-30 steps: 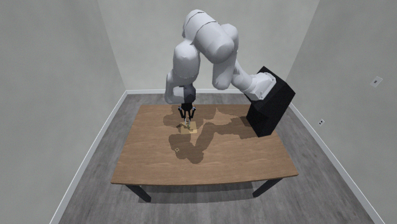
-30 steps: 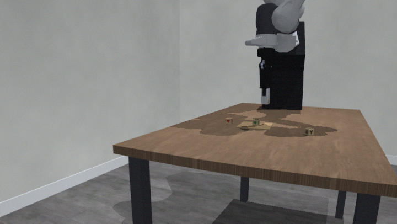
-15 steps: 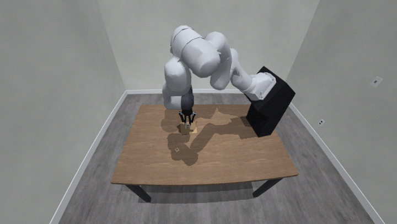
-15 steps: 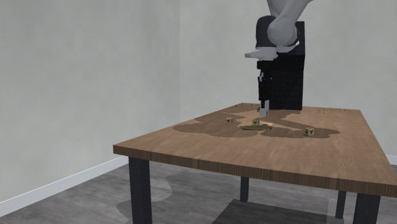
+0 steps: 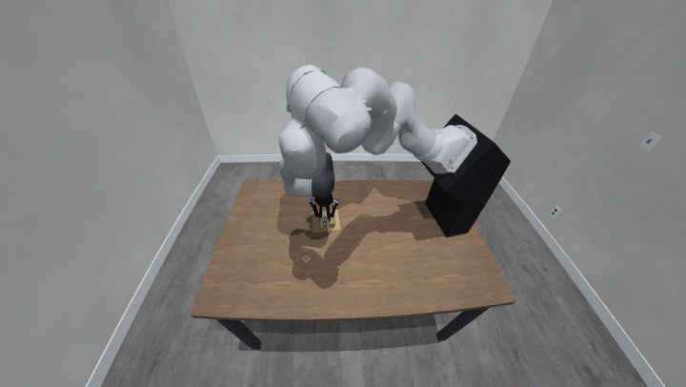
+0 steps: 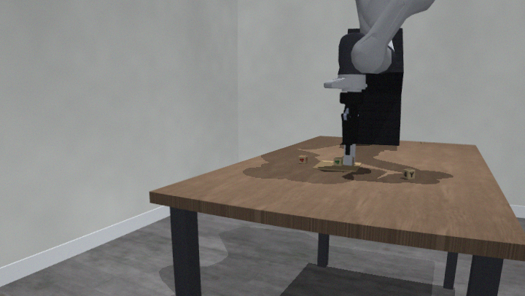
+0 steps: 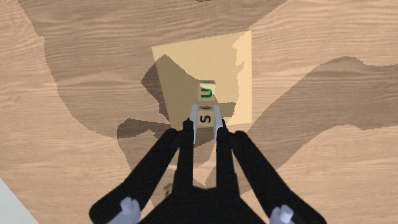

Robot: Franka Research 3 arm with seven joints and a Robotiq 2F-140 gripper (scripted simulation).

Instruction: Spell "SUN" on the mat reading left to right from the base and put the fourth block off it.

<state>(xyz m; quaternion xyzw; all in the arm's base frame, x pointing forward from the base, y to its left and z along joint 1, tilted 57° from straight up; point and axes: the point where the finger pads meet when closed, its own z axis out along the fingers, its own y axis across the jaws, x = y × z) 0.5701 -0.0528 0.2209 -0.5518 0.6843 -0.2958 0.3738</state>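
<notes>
Now: the S block 2 cm below my hand. Round my hand: U block: 4 cm to the right, 3 cm below, 1 cm behind; then tan mat: 4 cm to the right, 4 cm below, 1 cm behind.
</notes>
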